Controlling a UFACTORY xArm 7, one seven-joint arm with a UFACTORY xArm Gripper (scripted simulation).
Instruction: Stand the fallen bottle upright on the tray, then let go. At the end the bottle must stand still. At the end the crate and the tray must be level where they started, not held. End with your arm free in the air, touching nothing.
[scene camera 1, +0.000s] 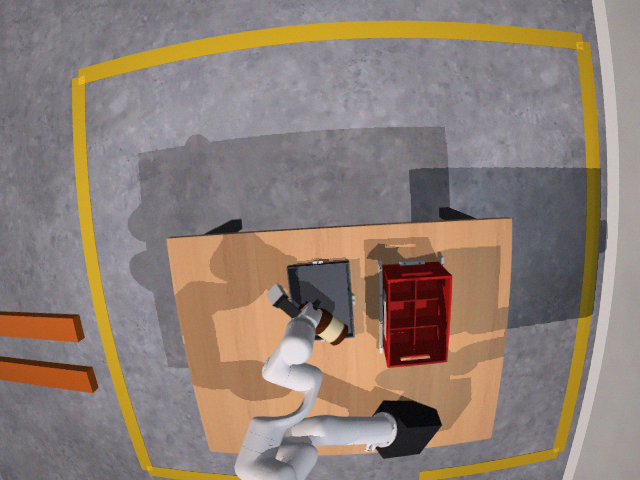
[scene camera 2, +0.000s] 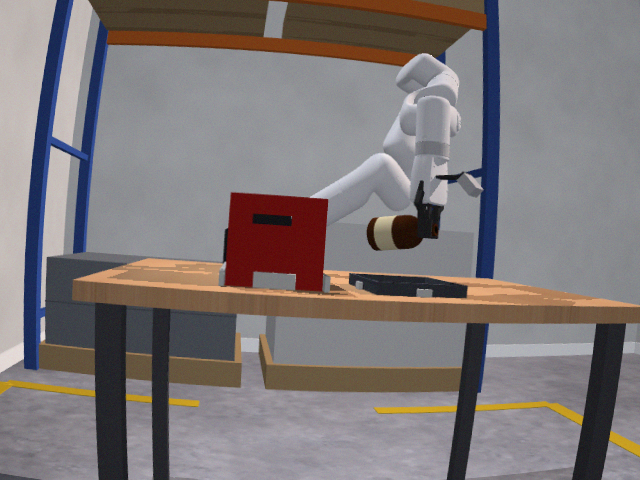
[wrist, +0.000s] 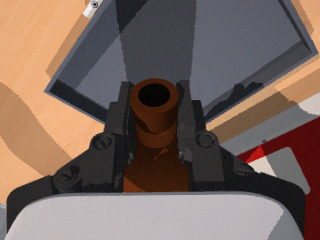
Labels:
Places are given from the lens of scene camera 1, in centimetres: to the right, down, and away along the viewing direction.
my gripper (scene camera 1: 306, 308): -4, 20, 120
brown bottle (scene camera 1: 330, 328): 3, 25, 116
red crate (scene camera 1: 434, 314): 37, 24, 129
dark grey tray (scene camera 1: 331, 285): 4, 14, 130
The marked spots on the brown bottle and the red crate are 37 cm apart.

